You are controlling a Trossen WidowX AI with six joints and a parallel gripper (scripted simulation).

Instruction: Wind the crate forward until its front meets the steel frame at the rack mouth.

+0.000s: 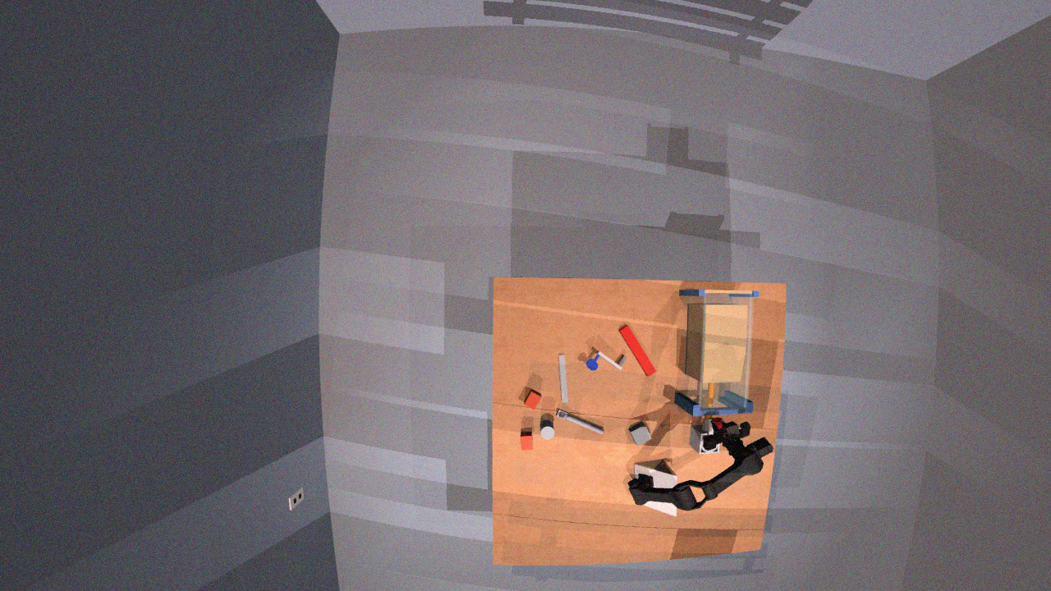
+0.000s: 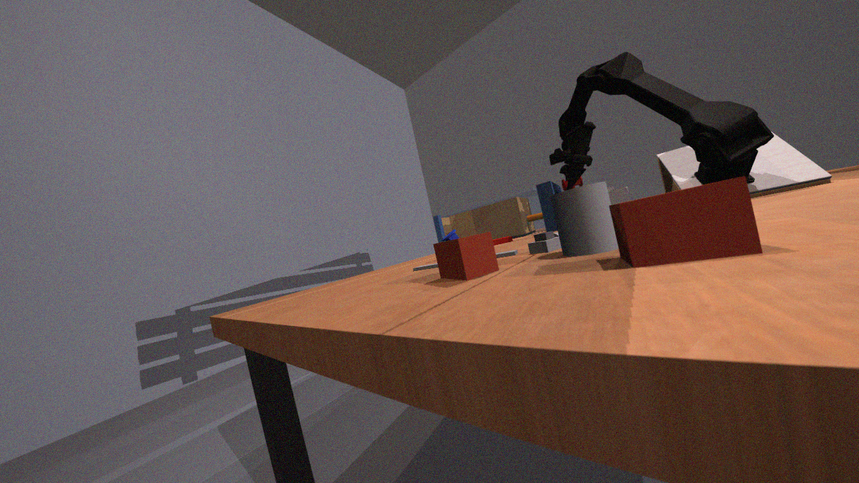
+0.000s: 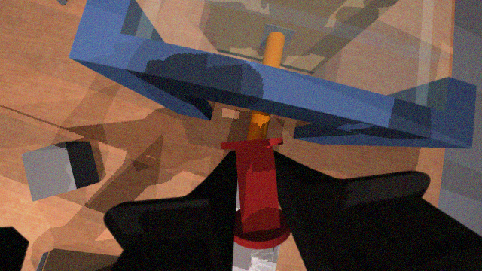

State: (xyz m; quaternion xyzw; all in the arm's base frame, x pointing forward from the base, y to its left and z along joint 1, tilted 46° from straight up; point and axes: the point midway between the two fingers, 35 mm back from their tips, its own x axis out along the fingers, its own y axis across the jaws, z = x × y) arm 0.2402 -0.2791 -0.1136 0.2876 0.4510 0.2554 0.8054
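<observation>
Now: gripper tip 50 mm past the red-knobbed crank and 20 mm above it. Round my gripper tip: grey winch (130 mm behind, 100 mm below); blue steel frame (40 mm ahead, 20 mm to the right, 20 mm below); red grip (20 mm behind, 10 mm above).
</observation>
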